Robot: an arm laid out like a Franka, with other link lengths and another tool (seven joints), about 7 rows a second.
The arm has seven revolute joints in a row. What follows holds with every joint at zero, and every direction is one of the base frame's.
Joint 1 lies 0.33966 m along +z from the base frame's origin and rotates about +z.
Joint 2 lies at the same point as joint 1 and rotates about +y.
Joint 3 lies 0.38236 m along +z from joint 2 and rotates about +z.
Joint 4 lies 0.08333 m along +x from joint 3 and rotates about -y.
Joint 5 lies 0.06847 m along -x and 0.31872 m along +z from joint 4 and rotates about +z.
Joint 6 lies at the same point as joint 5 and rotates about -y.
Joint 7 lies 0.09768 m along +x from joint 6 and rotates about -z.
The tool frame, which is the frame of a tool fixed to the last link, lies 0.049 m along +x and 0.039 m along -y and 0.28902 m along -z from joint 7; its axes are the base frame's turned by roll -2.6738, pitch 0 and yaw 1.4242 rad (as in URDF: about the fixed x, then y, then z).
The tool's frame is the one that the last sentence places.
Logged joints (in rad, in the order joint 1, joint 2, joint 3, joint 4, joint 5, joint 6, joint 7), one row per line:
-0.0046, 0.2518, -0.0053, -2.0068, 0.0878, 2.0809, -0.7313
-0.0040, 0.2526, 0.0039, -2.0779, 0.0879, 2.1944, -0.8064
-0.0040, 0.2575, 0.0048, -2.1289, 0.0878, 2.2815, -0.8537
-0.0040, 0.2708, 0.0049, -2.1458, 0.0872, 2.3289, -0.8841
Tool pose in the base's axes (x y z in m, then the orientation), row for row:
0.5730, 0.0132, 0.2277, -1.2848, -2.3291, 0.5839
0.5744, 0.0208, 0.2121, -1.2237, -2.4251, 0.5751
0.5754, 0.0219, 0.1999, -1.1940, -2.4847, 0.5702
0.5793, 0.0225, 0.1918, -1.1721, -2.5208, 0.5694
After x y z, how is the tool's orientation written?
As a rotation vector, in radians.
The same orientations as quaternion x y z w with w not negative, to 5 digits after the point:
-0.46150, -0.83661, 0.20974, 0.20763
-0.43340, -0.85891, 0.20369, 0.18150
-0.41851, -0.87091, 0.19986, 0.16255
-0.40829, -0.87809, 0.19834, 0.15137

